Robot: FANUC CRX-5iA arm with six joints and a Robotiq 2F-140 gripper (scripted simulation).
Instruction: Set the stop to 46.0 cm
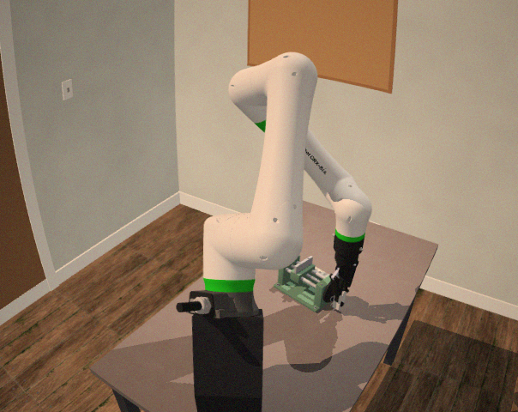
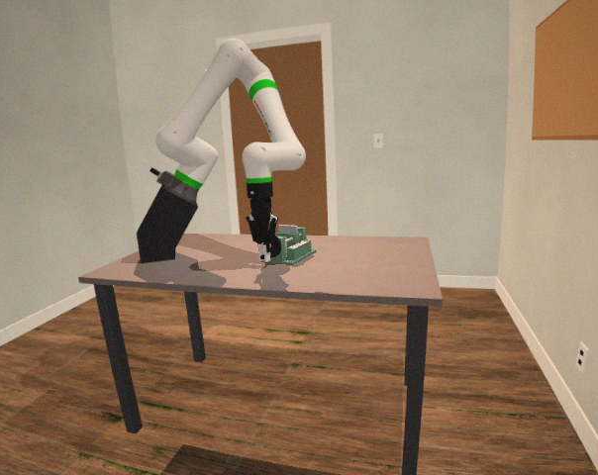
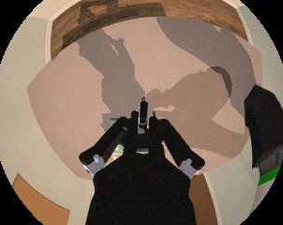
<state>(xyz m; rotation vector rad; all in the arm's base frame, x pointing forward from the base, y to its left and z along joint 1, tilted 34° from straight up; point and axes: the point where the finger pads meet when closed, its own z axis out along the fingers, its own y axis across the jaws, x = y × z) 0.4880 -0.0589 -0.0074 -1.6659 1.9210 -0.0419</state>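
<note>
Now: hand 2 cm to the right of the black handwheel and 1 cm above it. From my hand the other things lie so: green stop fixture 17 cm to the left, 3 cm above, 2 cm ahead.
</note>
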